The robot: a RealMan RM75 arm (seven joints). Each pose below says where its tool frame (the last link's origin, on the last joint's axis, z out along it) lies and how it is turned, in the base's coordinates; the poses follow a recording.
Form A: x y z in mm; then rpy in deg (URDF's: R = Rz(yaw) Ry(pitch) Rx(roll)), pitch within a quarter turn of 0, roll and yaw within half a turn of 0.
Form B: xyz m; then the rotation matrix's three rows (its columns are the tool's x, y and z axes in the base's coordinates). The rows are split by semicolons. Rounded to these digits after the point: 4 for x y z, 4 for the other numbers.
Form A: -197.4 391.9 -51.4 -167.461 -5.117 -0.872
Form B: -0.1974 0.3919 -0.0514; 0.9959 0.0045 0.0904; -0.0152 -0.9763 0.2158; 0.0892 -0.2162 -0.9723
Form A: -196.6 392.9 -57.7 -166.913 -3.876 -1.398
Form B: -0.1966 0.3929 -0.0577; 0.9974 -0.0085 0.0713; -0.0243 -0.9741 0.2248; 0.0676 -0.2259 -0.9718
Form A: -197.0 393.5 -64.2 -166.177 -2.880 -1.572
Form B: -0.1970 0.3935 -0.0642; 0.9984 -0.0146 0.0553; -0.0274 -0.9710 0.2375; 0.0502 -0.2386 -0.9698
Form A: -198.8 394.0 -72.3 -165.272 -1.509 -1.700
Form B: -0.1988 0.3940 -0.0723; 0.9992 -0.0220 0.0330; -0.0297 -0.9669 0.2534; 0.0263 -0.2541 -0.9668
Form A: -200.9 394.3 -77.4 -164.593 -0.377 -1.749
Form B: -0.2009 0.3943 -0.0774; 0.9995 -0.0277 0.0144; -0.0305 -0.9637 0.2654; 0.0066 -0.2657 -0.9640
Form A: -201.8 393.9 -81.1 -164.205 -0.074 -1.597
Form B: -0.2018 0.3939 -0.0811; 0.9996 -0.0265 0.0088; -0.0279 -0.9619 0.2721; 0.0013 -0.2722 -0.9622
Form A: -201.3 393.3 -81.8 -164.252 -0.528 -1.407
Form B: -0.2013 0.3933 -0.0818; 0.9997 -0.0211 0.0155; -0.0246 -0.9622 0.2711; 0.0092 -0.2714 -0.9624
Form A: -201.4 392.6 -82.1 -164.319 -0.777 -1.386
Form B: -0.2014 0.3926 -0.0821; 0.9996 -0.0196 0.0196; -0.0242 -0.9626 0.2699; 0.0136 -0.2703 -0.9627
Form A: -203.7 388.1 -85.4 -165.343 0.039 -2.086
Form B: -0.2037 0.3881 -0.0854; 0.9993 -0.0354 0.0086; -0.0364 -0.9668 0.2529; -0.0007 -0.2530 -0.9675
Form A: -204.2 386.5 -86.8 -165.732 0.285 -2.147
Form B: -0.2042 0.3865 -0.0868; 0.9993 -0.0375 0.0044; -0.0375 -0.9684 0.2465; -0.0050 -0.2465 -0.9691
